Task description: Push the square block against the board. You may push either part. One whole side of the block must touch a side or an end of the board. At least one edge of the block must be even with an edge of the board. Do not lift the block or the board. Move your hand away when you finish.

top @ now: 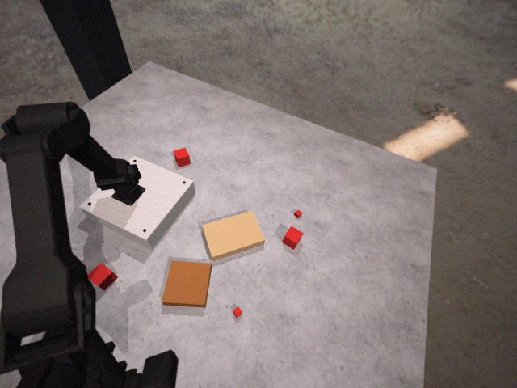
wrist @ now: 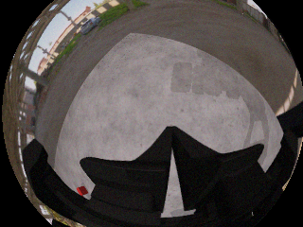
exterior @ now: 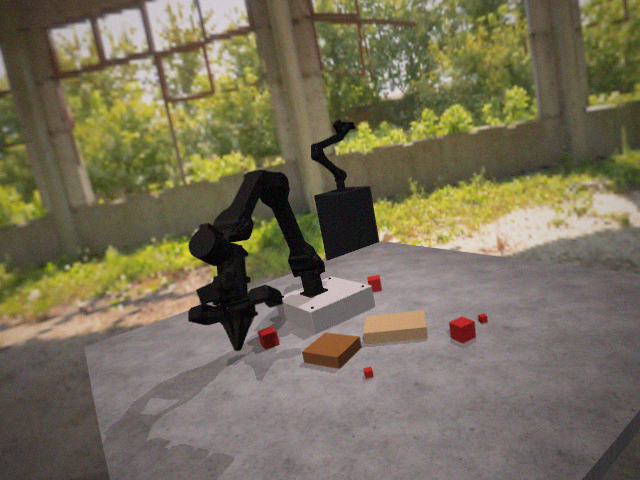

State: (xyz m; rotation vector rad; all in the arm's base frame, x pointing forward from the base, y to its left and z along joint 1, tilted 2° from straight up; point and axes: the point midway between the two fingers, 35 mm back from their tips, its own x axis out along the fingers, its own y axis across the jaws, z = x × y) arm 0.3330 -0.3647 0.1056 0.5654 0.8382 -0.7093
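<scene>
My gripper tip is 41 cm to the right of the tan board, 13 cm above it and 4 cm past it. The rest, counted from my gripper tip: orange-brown square block 24 cm to the left, 13 cm below, 8 cm behind.
</scene>
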